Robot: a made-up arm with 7 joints. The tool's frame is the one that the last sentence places. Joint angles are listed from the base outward.
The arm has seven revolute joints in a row. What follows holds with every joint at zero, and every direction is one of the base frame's. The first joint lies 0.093 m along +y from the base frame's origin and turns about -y. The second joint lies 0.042 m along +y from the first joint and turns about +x. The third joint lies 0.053 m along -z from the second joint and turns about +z. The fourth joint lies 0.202 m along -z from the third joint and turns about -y. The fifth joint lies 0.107 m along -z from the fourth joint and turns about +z. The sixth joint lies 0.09 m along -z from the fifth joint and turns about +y. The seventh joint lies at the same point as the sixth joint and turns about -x. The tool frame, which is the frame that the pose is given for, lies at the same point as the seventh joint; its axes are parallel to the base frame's.
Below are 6 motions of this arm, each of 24 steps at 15 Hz.
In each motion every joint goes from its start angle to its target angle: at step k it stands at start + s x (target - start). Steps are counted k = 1, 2, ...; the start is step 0. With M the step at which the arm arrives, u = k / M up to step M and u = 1 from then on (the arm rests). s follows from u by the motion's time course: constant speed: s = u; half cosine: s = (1 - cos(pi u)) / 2; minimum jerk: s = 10 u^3 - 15 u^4 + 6 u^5.
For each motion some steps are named. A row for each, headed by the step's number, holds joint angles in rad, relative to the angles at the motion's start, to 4 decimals.
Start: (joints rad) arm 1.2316 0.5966 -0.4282 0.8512 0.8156 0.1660 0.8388
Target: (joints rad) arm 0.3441 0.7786 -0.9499 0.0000 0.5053 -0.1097 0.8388
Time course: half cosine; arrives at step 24
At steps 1, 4, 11, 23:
1: -0.0038 0.0008 -0.0022 -0.0036 -0.0013 -0.0012 0.0000
4: -0.0595 0.0122 -0.0349 -0.0570 -0.0208 -0.0185 0.0000
11: -0.3858 0.0791 -0.2268 -0.3700 -0.1349 -0.1199 0.0000
23: -0.8837 0.1812 -0.5195 -0.8476 -0.3090 -0.2745 0.0000

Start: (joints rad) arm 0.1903 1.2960 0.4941 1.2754 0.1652 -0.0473 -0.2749
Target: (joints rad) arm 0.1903 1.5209 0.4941 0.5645 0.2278 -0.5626 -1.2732
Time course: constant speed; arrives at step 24
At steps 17, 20, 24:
17: 0.0000 0.1593 0.0000 -0.5036 0.0443 -0.3650 -0.7071
20: 0.0000 0.1874 0.0000 -0.5924 0.0522 -0.4294 -0.8319
24: 0.0000 0.2249 0.0000 -0.7109 0.0626 -0.5153 -0.9983

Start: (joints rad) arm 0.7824 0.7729 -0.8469 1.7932 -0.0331 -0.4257 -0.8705
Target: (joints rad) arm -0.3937 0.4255 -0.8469 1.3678 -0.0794 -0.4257 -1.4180
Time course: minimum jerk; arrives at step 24
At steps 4, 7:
4: -0.0417 -0.0123 0.0000 -0.0151 -0.0016 0.0000 -0.0194
7: -0.1790 -0.0529 0.0000 -0.0648 -0.0070 0.0000 -0.0833

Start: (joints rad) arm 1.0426 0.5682 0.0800 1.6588 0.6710 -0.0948 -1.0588
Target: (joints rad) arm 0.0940 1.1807 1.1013 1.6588 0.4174 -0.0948 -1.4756
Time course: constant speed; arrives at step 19
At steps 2, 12, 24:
2: -0.0999 0.0645 0.1075 0.0000 -0.0267 0.0000 -0.0439
12: -0.5991 0.3868 0.6450 0.0000 -0.1602 0.0000 -0.2632
24: -0.9486 0.6125 1.0213 0.0000 -0.2536 0.0000 -0.4168

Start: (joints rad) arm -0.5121 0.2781 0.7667 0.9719 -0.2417 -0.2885 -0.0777
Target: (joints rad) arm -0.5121 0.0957 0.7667 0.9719 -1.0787 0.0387 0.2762
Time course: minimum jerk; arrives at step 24
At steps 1, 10, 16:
1: 0.0000 -0.0001 0.0000 0.0000 -0.0006 0.0002 0.0002
10: 0.0000 -0.0632 0.0000 0.0000 -0.2901 0.1134 0.1227
16: 0.0000 -0.1441 0.0000 0.0000 -0.6613 0.2585 0.2796

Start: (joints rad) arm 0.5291 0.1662 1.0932 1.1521 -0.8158 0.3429 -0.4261
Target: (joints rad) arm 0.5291 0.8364 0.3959 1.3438 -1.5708 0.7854 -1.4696
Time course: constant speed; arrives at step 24
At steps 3, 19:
3: 0.0000 0.0838 -0.0872 0.0240 -0.0944 0.0553 -0.1304
19: 0.0000 0.5306 -0.5520 0.1518 -0.5977 0.3503 -0.8261

